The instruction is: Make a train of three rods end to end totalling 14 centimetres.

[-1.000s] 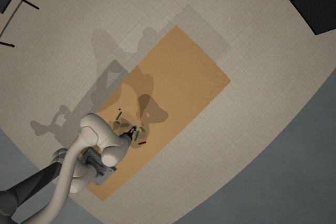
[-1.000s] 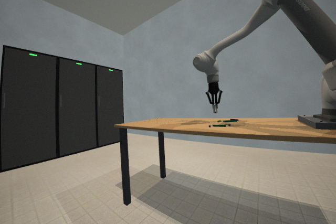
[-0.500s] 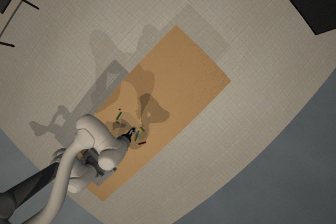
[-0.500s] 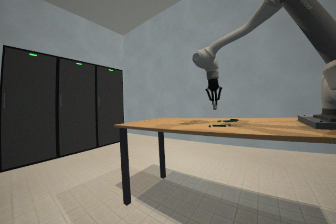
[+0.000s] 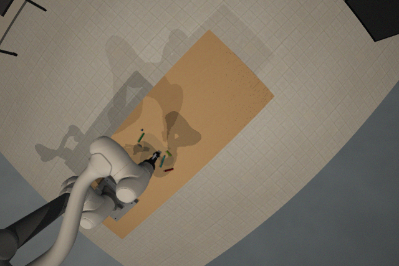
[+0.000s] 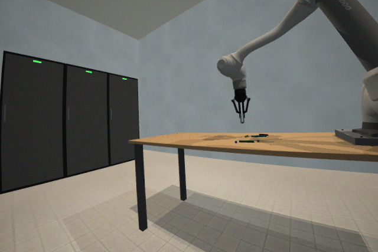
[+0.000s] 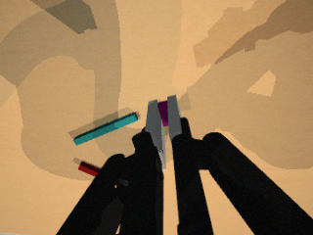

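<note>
Now: the turquoise rod 90 mm behind my hand, 60 mm to the right of it and 130 mm below it. Also, from my hand: grey rod 100 mm behind, 150 mm to the left, 130 mm below; then magenta rod 30 mm below; then lime rod 10 mm behind, 60 mm to the right, 130 mm below.
</note>
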